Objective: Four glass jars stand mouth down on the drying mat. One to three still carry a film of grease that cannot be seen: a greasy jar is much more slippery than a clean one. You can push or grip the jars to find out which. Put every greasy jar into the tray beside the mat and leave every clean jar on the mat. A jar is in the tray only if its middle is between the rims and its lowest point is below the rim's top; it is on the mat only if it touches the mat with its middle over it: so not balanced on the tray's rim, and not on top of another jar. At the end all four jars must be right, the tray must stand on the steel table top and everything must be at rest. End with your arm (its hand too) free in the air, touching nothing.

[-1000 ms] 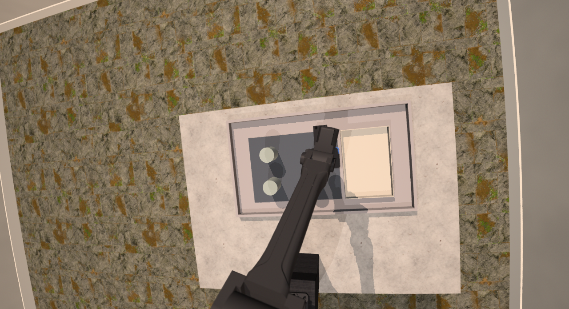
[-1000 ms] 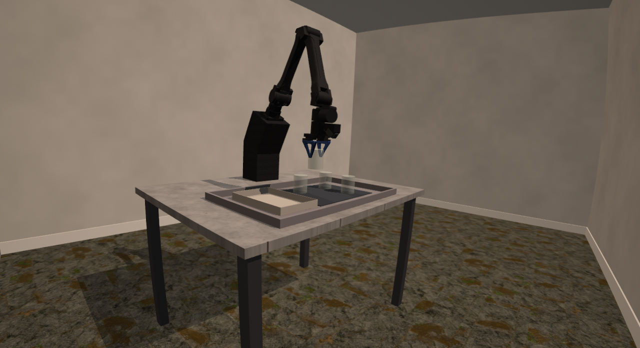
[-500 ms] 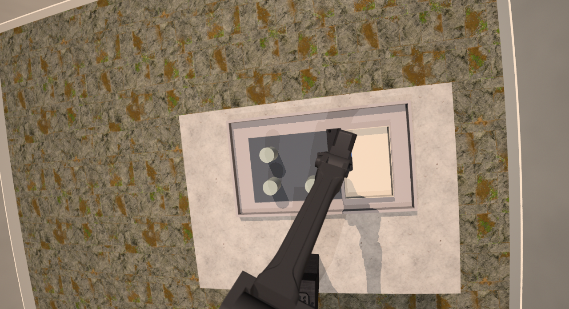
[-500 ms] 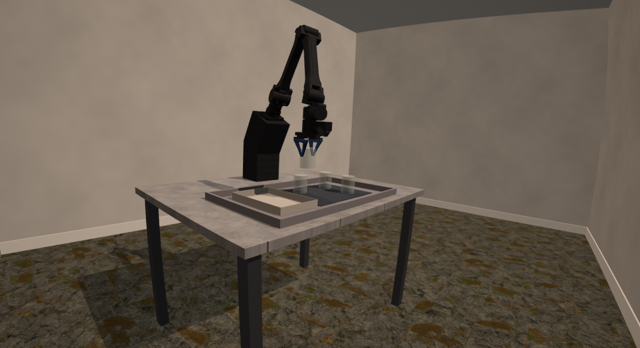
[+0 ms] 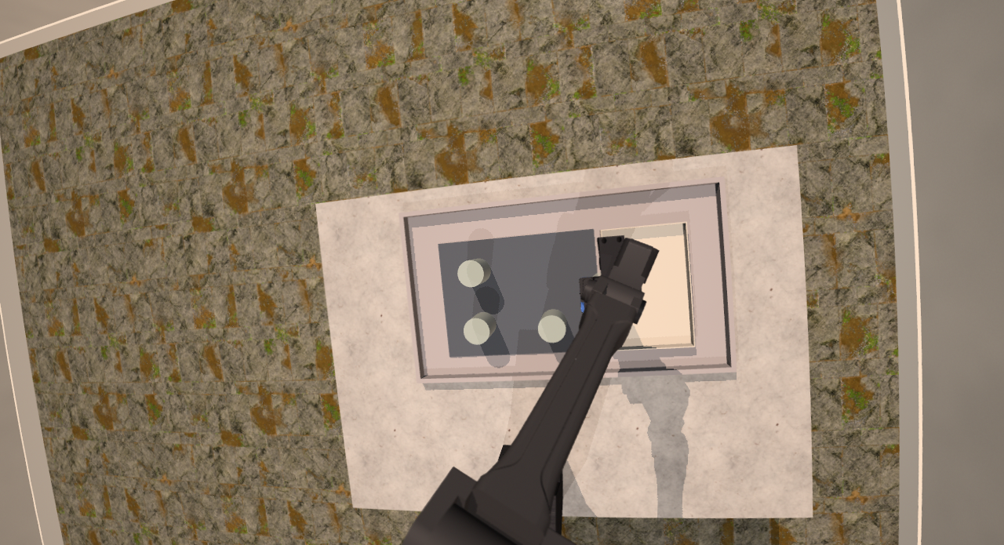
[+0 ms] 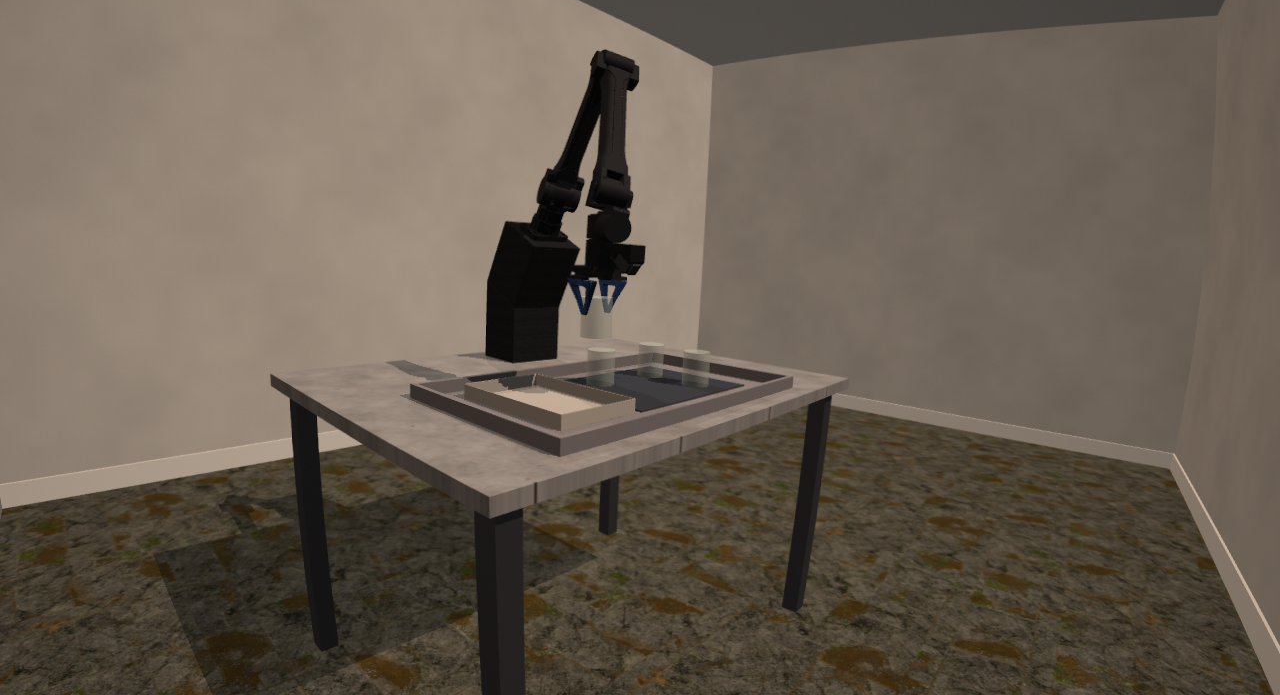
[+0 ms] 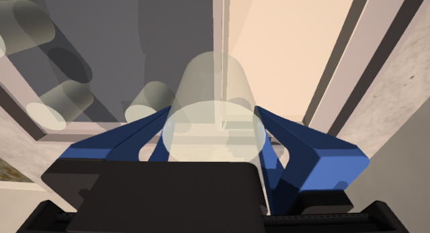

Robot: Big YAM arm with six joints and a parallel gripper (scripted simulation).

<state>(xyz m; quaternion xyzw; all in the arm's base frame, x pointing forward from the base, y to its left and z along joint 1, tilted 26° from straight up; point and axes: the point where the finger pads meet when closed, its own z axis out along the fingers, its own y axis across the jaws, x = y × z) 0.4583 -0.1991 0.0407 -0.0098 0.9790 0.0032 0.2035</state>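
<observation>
Now: the cream tray 18 cm below my hand, 11 cm to the right of it and 2 cm behind it. Round my hand: dark grey mat 21 cm to the left, 19 cm below, 3 cm behind.
</observation>
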